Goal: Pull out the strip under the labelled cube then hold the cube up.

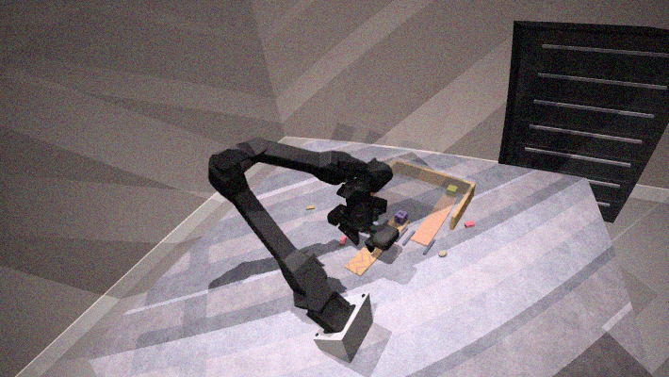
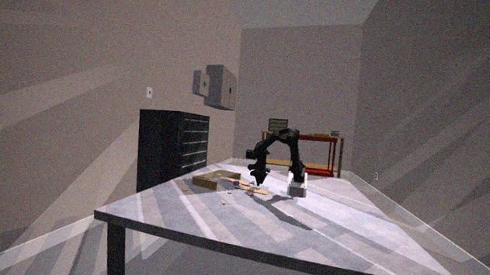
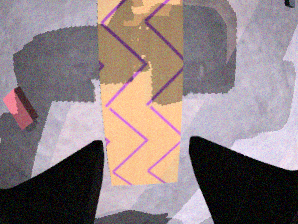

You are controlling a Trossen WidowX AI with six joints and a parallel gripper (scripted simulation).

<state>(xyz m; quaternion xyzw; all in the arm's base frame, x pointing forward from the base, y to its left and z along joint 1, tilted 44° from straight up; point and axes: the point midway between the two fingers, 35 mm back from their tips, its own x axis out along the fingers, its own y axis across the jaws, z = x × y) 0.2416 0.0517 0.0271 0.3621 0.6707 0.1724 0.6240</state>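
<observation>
My gripper tip is now 210 mm short of the strip, 150 mm to the left of it and 40 mm above it. From my gripper tip the other things lie so: grey disc: 160 mm ahead, 110 mm to the left, 40 mm below; tan pebble: 200 mm to the right, 70 mm ahead, 40 mm below.
</observation>
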